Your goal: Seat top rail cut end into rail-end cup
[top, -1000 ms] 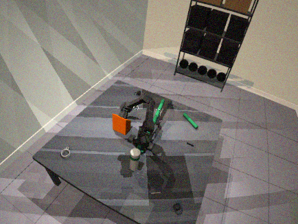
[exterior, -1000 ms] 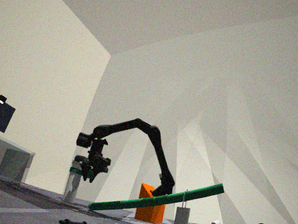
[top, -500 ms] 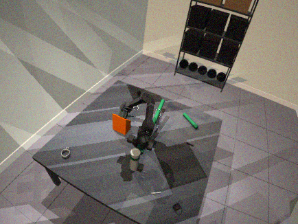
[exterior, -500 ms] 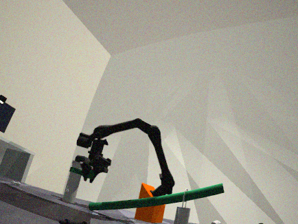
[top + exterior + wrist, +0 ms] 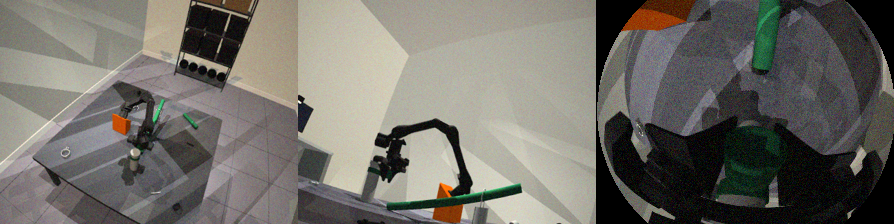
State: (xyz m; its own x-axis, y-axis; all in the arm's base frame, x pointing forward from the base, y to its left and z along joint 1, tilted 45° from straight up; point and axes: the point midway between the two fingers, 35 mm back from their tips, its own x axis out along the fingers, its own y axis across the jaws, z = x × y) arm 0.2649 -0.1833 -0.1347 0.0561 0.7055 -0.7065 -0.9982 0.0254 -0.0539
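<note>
Right now my gripper tip is 2 cm to the left of the rail-end cup and 4 cm below it.
</note>
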